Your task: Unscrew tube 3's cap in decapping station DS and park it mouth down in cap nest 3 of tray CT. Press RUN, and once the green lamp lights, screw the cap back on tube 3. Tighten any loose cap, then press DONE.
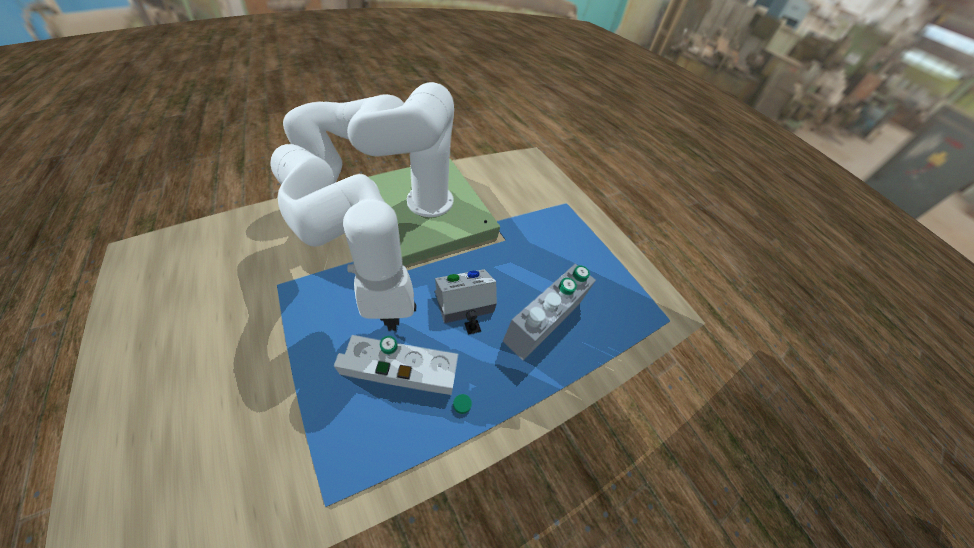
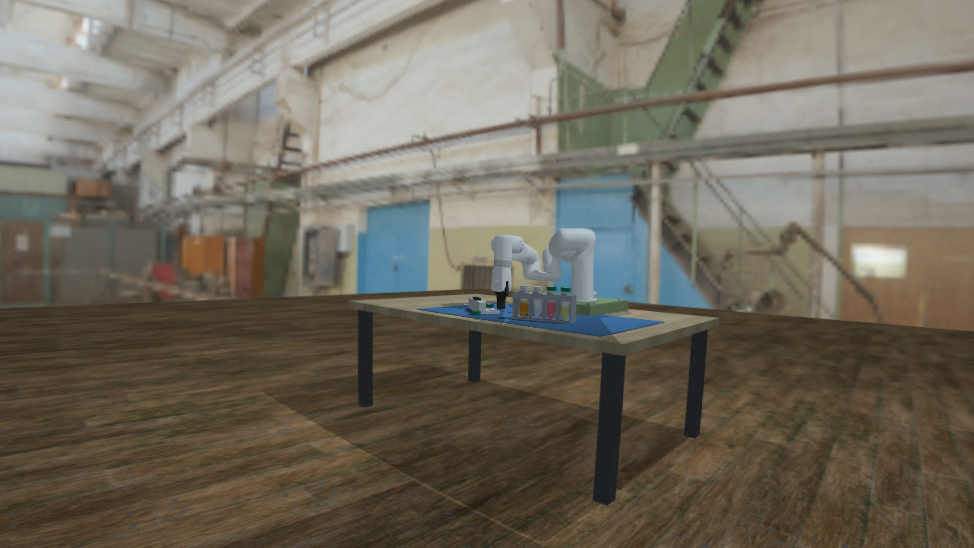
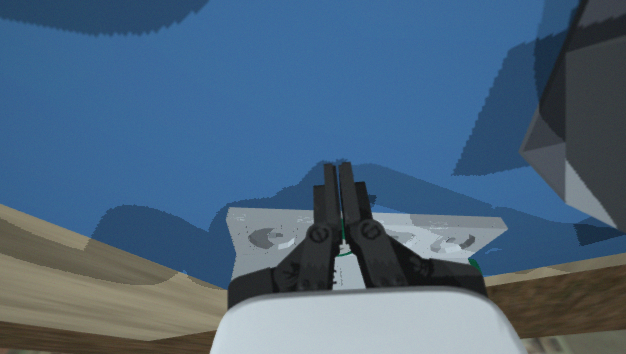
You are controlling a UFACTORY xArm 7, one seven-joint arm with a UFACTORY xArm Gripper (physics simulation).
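Where they show: gripper, between the fingertips: (image 1: 392, 325) (image 2: 500, 308) (image 3: 337, 178); arm's base, origin of its link: (image 1: 430, 201) (image 2: 582, 300).
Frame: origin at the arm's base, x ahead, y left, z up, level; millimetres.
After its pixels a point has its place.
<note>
My gripper (image 1: 390, 327) {x 301, y -210, z -34 mm} (image 2: 501, 305) {x 301, y -210, z -34 mm} (image 3: 337, 178) {x 301, y -210, z -34 mm} is shut and empty, fingers down, just behind the white nest block (image 1: 435, 379) {x 458, y -181, z 7 mm} (image 3: 231, 218) {x 296, y -291, z -29 mm}. A green-rimmed cap (image 1: 388, 344) {x 350, y -233, z -13 mm} with a white marked top sits in its second nest from the left; the other three nests are empty. The block's green lamp (image 1: 382, 367) {x 402, y -260, z 15 mm} and amber lamp (image 1: 404, 371) {x 425, y -226, z 15 mm} look dark. A plain green cap (image 1: 461, 403) {x 511, y -152, z -25 mm} (image 3: 474, 264) {x 500, y -138, z -32 mm} lies on the mat by its right end. The grey tube rack (image 1: 517, 338) {x 454, y -4, z 16 mm} (image 2: 572, 310) {x 411, y 212, z 6 mm} holds four tubes, two green-capped and two with whitish tops. Labels are unreadable.
A grey box (image 1: 465, 298) {x 333, y -59, z 23 mm} (image 3: 595, 110) {x 292, y -99, z -12 mm} with a green button (image 1: 452, 277) {x 281, y -65, z 33 mm} and a blue button (image 1: 474, 274) {x 292, y -18, z 34 mm} stands between nest block and rack. A small black piece (image 1: 472, 325) {x 374, y -58, z -25 mm} is at its front. The arm's green base (image 1: 469, 230) {x 140, y 51, z 0 mm} is behind. All stand on the blue mat (image 1: 388, 449) {x 528, y -303, z -38 mm}.
</note>
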